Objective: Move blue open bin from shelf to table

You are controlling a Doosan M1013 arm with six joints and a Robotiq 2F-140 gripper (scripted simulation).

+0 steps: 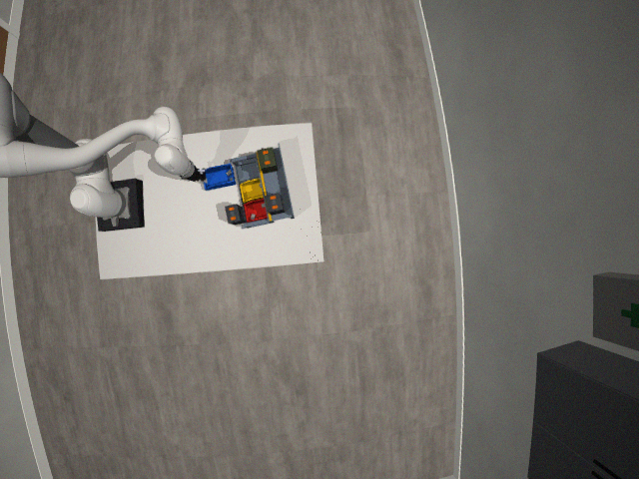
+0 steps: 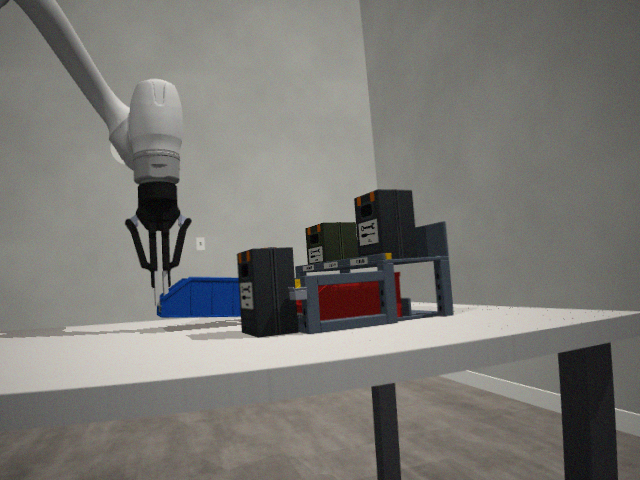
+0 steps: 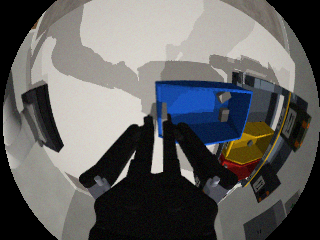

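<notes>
Right now the blue open bin is 8 cm ahead of my hand, 2 cm below it and 1 cm to the left of it. Round my hand: yellow bin: 29 cm ahead, 7 cm to the right, 4 cm below; then green box: 36 cm ahead, 7 cm above, 6 cm to the left; then red bin: 31 cm ahead, 18 cm to the right, 4 cm below.
</notes>
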